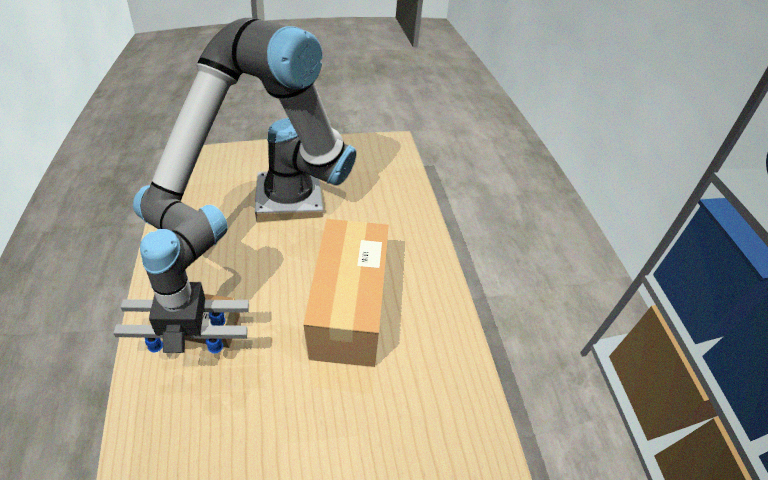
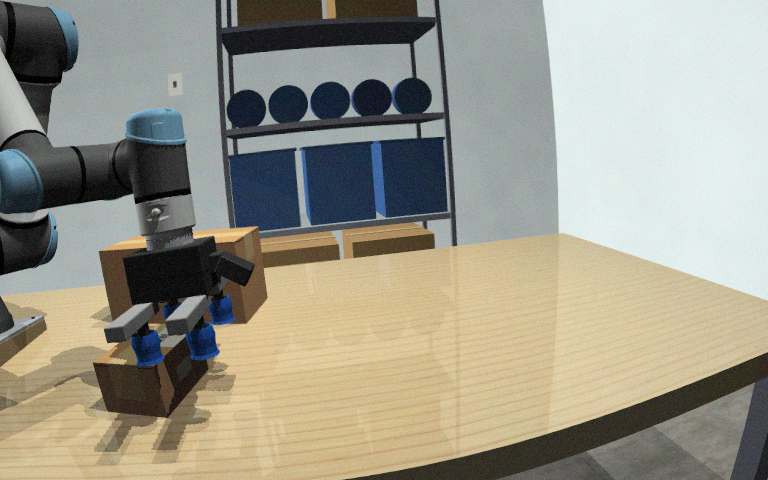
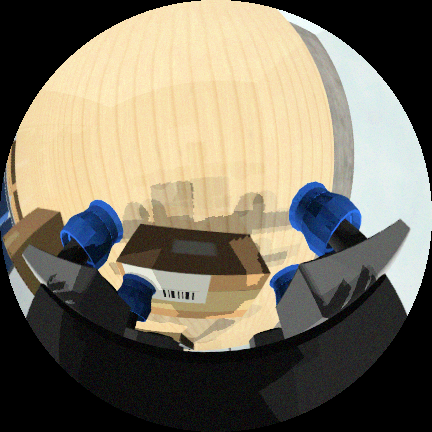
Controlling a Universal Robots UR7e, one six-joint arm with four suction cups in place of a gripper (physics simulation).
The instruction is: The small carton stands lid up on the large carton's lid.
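Frame: origin at the arm's base, x ahead, y left, z up, level; centimetres.
Seen in the pictures: hand, tool point: (image 2: pixel 190 339) (image 3: pixel 206 261); arm's base, link origin: (image 1: pixel 288 188).
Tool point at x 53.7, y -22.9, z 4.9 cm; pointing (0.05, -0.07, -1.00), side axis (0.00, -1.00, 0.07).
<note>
Offsets run from my tool point to a thing's top centre. Level surfaces: height alone.
The small carton {dx -6.9, dy +2.3, dz -0.9 cm} (image 1: pixel 225 300) (image 2: pixel 141 385) (image 3: pixel 189 250) stands on the table near its left edge, with its barcode label facing up. My suction gripper (image 1: pixel 182 330) (image 2: pixel 180 330) (image 3: pixel 209 250) hangs straight over it with the four blue cups close above its lid. I cannot tell whether they touch. Nothing is lifted and the carton rests on the table. The large carton {dx -10.0, dy +38.2, dz +7.3 cm} (image 1: pixel 345 289) (image 2: pixel 239 278) (image 3: pixel 31 229) lies in the middle of the table to the right of the gripper, its taped lid and white label facing up.
The arm's base (image 1: pixel 289 198) is bolted to the table {dz -8.3 cm} (image 1: pixel 425 413) behind the large carton. A shelf rack (image 2: pixel 226 154) (image 1: pixel 633 289) with blue boxes, dark cylinders and brown cartons stands beyond the table.
</note>
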